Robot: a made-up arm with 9 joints. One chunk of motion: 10 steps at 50 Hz.
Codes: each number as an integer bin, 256 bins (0 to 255) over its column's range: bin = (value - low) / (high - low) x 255, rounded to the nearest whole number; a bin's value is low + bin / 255 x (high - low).
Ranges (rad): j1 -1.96..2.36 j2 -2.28..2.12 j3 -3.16..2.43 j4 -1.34..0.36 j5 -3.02..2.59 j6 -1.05..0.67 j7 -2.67..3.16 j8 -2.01..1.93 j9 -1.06..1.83
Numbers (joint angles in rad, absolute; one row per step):
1: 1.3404 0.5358 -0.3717 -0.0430 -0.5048 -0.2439 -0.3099 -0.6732 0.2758
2: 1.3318 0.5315 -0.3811 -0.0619 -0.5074 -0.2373 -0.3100 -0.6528 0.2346
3: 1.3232 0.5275 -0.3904 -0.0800 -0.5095 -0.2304 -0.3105 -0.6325 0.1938
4: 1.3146 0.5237 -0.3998 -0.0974 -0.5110 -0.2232 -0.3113 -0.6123 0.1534
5: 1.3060 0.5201 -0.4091 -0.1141 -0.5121 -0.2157 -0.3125 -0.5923 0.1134
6: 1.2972 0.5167 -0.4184 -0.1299 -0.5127 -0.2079 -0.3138 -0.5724 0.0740
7: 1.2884 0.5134 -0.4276 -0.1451 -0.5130 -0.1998 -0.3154 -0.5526 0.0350
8: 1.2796 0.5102 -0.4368 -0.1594 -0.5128 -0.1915 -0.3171 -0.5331 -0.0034
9: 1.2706 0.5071 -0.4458 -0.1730 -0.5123 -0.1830 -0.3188 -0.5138 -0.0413
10: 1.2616 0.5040 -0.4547 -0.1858 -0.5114 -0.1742 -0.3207 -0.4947 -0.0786
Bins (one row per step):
1: 195 163 127 195 114 120 103 87 118
2: 194 163 127 192 114 120 103 88 114
3: 194 163 126 189 114 122 103 89 111
4: 193 162 126 186 114 123 103 90 107
5: 193 162 125 184 114 124 103 92 104
6: 192 162 125 182 114 125 103 93 100
7: 192 162 125 179 114 126 103 94 97
8: 191 162 124 177 114 127 103 96 93
9: 191 162 124 175 114 129 103 97 90
10: 190 161 123 173 114 130 103 98 87

